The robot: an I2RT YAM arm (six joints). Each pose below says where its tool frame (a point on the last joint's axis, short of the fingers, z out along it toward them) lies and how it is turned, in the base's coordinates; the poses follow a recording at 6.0 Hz.
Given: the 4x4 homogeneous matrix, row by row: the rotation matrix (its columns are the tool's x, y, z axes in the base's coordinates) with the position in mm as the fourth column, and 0 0 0 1 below. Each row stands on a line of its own.
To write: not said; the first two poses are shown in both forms.
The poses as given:
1:
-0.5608, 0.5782, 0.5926, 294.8
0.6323, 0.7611, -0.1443, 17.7
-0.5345, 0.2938, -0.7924, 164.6
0, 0, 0, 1
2:
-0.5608, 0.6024, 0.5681, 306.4
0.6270, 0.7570, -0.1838, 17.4
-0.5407, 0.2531, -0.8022, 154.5
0, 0, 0, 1
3:
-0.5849, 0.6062, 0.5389, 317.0
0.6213, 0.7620, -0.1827, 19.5
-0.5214, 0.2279, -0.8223, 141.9
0, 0, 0, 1
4:
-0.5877, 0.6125, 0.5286, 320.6
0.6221, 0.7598, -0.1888, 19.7
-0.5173, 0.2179, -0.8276, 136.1
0, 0, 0, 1
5:
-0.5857, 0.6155, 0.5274, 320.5
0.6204, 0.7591, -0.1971, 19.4
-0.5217, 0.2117, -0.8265, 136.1
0, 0, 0, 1
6:
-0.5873, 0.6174, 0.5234, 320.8
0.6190, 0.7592, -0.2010, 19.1
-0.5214, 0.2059, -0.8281, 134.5
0, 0, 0, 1
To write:
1: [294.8, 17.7, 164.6], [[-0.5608, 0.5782, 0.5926], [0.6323, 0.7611, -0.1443], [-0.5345, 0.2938, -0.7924]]
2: [306.4, 17.4, 154.5], [[-0.5608, 0.6024, 0.5681], [0.6270, 0.7570, -0.1838], [-0.5407, 0.2531, -0.8022]]
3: [317.0, 19.5, 141.9], [[-0.5849, 0.6062, 0.5389], [0.6213, 0.7620, -0.1827], [-0.5214, 0.2279, -0.8223]]
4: [320.6, 19.7, 136.1], [[-0.5877, 0.6125, 0.5286], [0.6221, 0.7598, -0.1888], [-0.5173, 0.2179, -0.8276]]
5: [320.5, 19.4, 136.1], [[-0.5857, 0.6155, 0.5274], [0.6204, 0.7591, -0.1971], [-0.5217, 0.2117, -0.8265]]
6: [320.8, 19.1, 134.5], [[-0.5873, 0.6174, 0.5234], [0.6190, 0.7592, -0.2010], [-0.5214, 0.2059, -0.8281]]
